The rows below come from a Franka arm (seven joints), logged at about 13 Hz.
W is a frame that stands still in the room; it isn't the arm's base.
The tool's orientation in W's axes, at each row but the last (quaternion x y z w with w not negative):
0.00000 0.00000 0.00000 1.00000
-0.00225 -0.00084 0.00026 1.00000
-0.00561 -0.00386 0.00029 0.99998
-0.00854 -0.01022 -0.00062 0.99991
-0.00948 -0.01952 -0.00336 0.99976
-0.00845 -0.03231 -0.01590 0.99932
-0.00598 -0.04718 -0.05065 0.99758
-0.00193 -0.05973 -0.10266 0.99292
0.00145 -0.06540 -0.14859 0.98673
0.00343 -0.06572 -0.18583 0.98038
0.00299 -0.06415 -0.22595 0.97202
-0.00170 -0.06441 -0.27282 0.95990
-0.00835 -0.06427 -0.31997 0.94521
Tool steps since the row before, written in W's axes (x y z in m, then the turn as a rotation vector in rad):
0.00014 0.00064 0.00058 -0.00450 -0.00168 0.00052
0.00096 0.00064 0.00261 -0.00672 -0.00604 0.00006
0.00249 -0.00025 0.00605 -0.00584 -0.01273 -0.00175
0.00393 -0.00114 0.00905 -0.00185 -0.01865 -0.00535
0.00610 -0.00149 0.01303 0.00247 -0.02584 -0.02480
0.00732 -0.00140 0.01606 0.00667 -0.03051 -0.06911
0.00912 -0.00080 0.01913 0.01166 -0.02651 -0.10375
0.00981 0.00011 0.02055 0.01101 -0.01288 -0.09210
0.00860 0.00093 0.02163 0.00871 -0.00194 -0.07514
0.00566 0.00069 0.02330 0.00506 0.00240 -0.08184
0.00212 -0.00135 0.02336 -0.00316 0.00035 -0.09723
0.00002 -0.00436 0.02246 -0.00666 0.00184 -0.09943
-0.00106 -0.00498 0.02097 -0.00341 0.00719 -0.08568
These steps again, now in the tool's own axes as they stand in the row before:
0.00014 0.00064 0.00058 -0.00450 -0.00168 0.00052
0.00096 0.00063 0.00261 -0.00672 -0.00604 0.00004
0.00254 -0.00032 0.00603 -0.00586 -0.01271 -0.00185
0.00412 -0.00129 0.00895 -0.00194 -0.01856 -0.00563
0.00661 -0.00169 0.01275 0.00166 -0.02535 -0.02537
0.00839 -0.00142 0.01553 0.00312 -0.02918 -0.06993
0.01093 -0.00001 0.01818 0.00438 -0.02445 -0.10481
0.01196 0.00228 0.01925 0.00236 -0.01114 -0.09295
0.01066 0.00389 0.02035 -0.00085 -0.00098 -0.07566
0.00794 0.00343 0.02237 -0.00665 0.00153 -0.08175
0.00536 0.00053 0.02287 -0.01496 -0.00446 -0.09602
0.00510 -0.00298 0.02210 -0.01896 -0.00509 -0.09772
0.00483 -0.00407 0.02063 -0.01789 0.00148 -0.08415

